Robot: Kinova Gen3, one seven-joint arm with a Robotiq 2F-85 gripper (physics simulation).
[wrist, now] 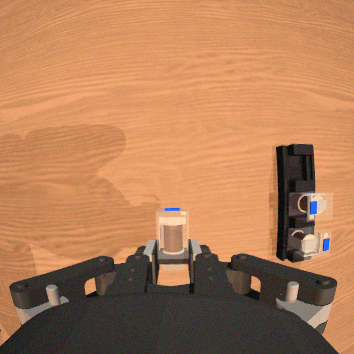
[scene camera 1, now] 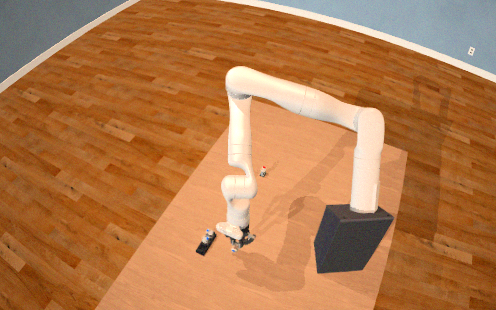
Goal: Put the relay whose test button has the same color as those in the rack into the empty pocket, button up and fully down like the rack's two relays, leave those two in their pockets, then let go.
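Places are measured from the arm's base along level axes (x up, y back, z right), in millimetres.
Pixels of known places: gripper, fingertip midpoint: (wrist: 173,251) (scene camera 1: 237,245); arm's base, origin of the base link: (scene camera 1: 363,209).
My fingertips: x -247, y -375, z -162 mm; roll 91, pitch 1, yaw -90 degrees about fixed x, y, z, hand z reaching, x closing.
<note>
For each thing: its middle in the pictures, then the offset to it from my fingertips. "spot": a spot on its surface instead. Level surfaces: height alone.
- clear-cased relay, body centre: (wrist: 172,237) (scene camera 1: 235,247) dx +2, dy +0, dz -11 mm
- black rack, body centre: (wrist: 298,202) (scene camera 1: 206,242) dx -27, dy -115, dz -29 mm
- empty pocket, surface spot: (wrist: 299,167) spot: dx -36, dy -121, dz -62 mm
- relay with a red button, body centre: (scene camera 1: 263,171) dx -17, dy -73, dz +391 mm
- table top, its level: dx -39 mm
My gripper (scene camera 1: 236,244) (wrist: 173,251) is shut on a clear-cased relay (scene camera 1: 234,249) (wrist: 173,232) with a blue button. In the wrist view its side faces the camera and its button points to the top of the view. The relay is beside the black rack (scene camera 1: 201,250) (wrist: 281,210), apart from it. Two relays with blue buttons sit button up in the rack, a middle one (wrist: 301,204) and an end one (wrist: 303,242); they also show in the scene view. The empty pocket (wrist: 299,167) is at the rack's upper end in the wrist view.
A relay with a red button (scene camera 1: 263,171) stands farther back on the table top (scene camera 1: 180,210). The dark arm base block (scene camera 1: 345,242) is at the right. The arm hides part of the table in the scene view, and its shadow falls across the table.
</note>
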